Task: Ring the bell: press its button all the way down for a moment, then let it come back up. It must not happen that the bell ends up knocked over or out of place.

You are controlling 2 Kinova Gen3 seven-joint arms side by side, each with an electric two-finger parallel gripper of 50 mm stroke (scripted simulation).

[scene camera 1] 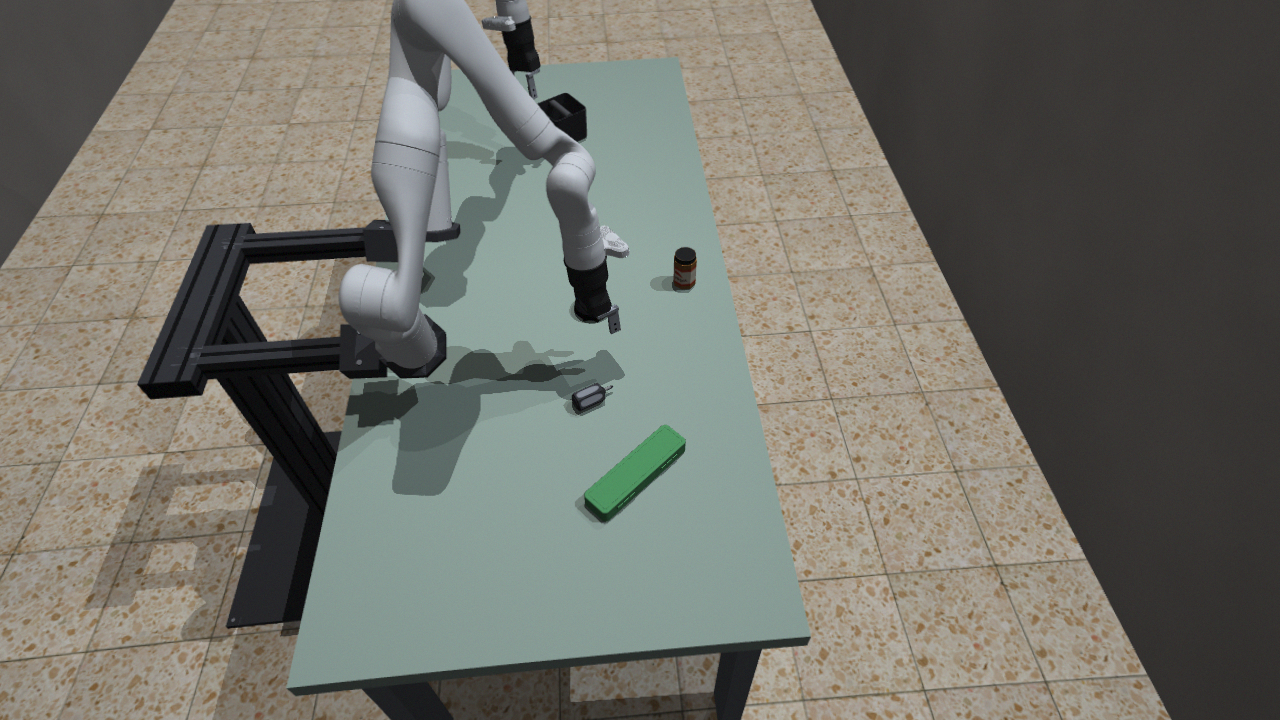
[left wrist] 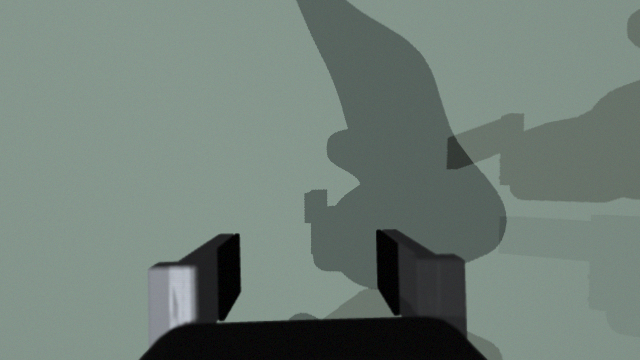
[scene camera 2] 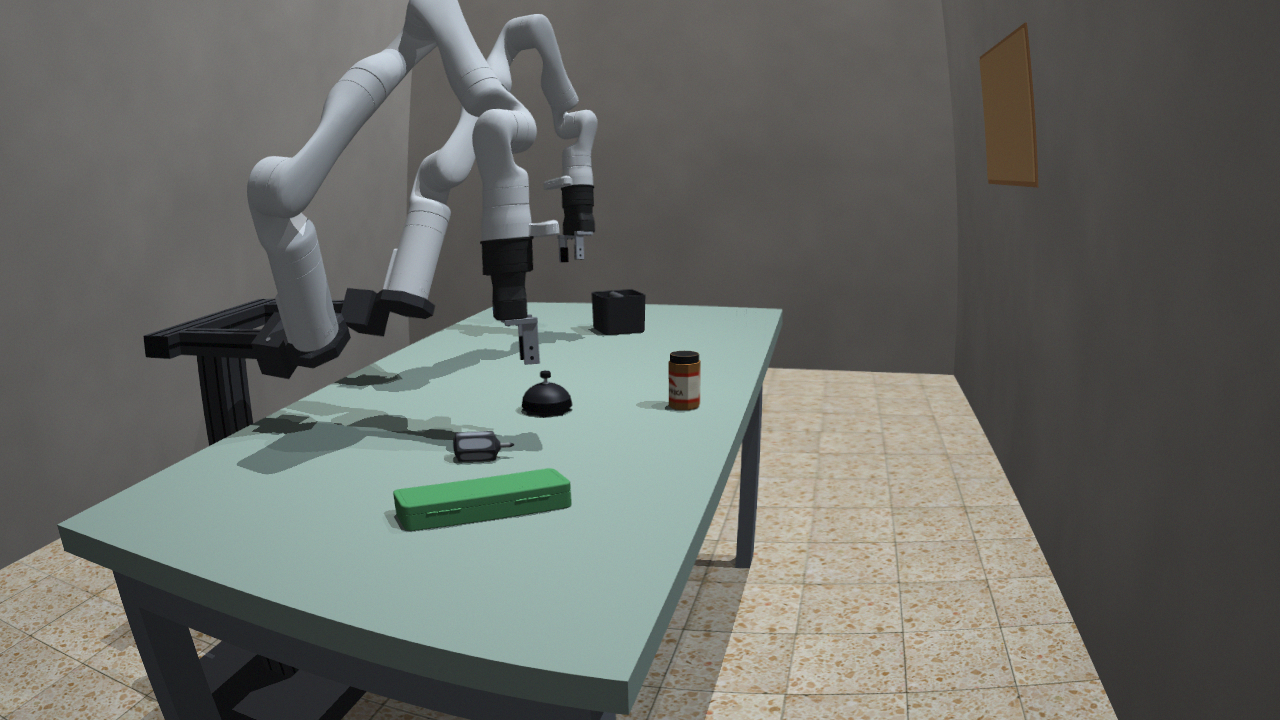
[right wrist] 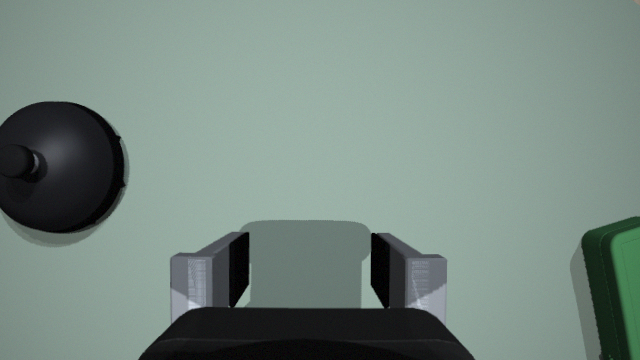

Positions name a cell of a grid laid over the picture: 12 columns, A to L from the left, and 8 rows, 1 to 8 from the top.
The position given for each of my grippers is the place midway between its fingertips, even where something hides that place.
I see my left gripper (scene camera 2: F3), my right gripper (scene camera 2: E5), a black domed bell (scene camera 2: F5), a green case (scene camera 2: D6) and a black box (scene camera 2: F4).
The black domed bell shows as well in the right wrist view (right wrist: B4). The green case is seen too in scene camera 1 (scene camera 1: F6). The black box shows as well in scene camera 1 (scene camera 1: F2). The left wrist view does not show the black domed bell: it is out of frame. The left wrist view misses the green case: it is out of frame.
